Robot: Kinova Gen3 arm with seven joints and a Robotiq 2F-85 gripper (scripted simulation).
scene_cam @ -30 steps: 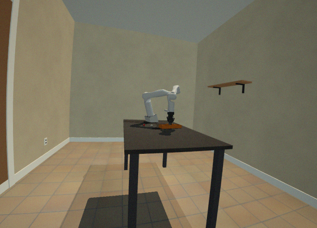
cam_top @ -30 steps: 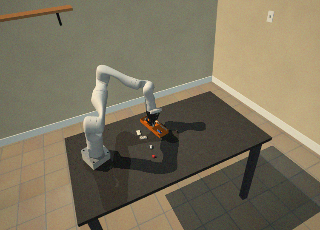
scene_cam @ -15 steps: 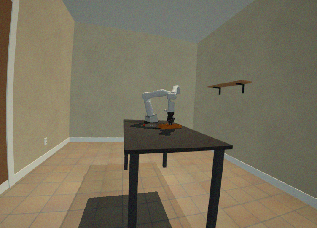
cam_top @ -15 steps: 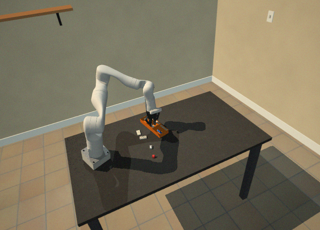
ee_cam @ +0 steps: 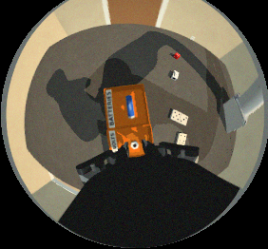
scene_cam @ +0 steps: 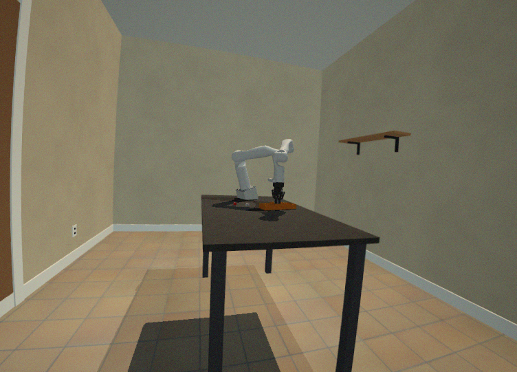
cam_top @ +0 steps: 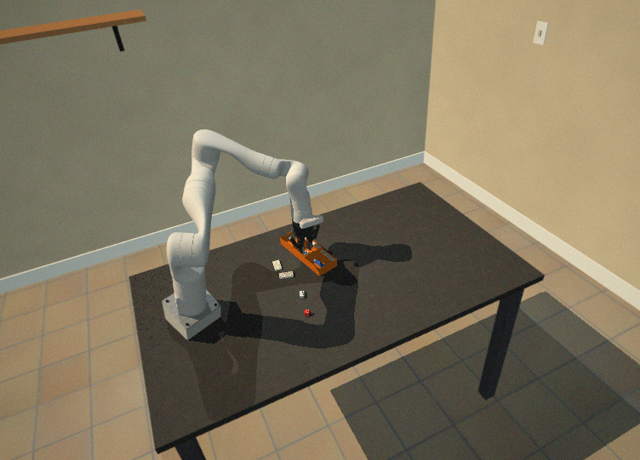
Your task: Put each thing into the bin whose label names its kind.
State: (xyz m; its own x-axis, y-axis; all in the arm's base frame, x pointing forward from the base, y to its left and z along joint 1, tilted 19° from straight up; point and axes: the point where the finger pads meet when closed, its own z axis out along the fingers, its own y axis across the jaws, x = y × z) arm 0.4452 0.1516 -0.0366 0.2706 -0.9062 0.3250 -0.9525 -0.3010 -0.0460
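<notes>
Right now the grey nut is 30 mm below my hand. The rest, counted from my hand: blue cylinder (80 mm to the right, 30 mm below, 20 mm ahead); then red die (280 mm to the right, 100 mm behind, 30 mm below).
</notes>
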